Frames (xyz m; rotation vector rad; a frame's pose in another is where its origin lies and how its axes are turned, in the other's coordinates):
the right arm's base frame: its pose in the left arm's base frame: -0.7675 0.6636 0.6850 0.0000 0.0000 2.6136
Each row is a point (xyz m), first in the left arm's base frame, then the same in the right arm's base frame.
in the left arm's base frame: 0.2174 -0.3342 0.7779
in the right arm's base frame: -1.3535 0.3657 0.0929
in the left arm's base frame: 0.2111 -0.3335 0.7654
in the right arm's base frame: -1.3477 0.3683 0.0804
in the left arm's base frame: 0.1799 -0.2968 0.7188
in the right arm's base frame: -1.3022 0.3523 0.0338
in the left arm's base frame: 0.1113 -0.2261 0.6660
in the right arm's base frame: -1.2074 0.3258 -0.0190
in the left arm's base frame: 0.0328 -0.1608 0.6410
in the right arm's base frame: -1.1066 0.3089 -0.0440
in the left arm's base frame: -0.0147 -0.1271 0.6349
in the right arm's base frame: -1.0486 0.3038 -0.0501
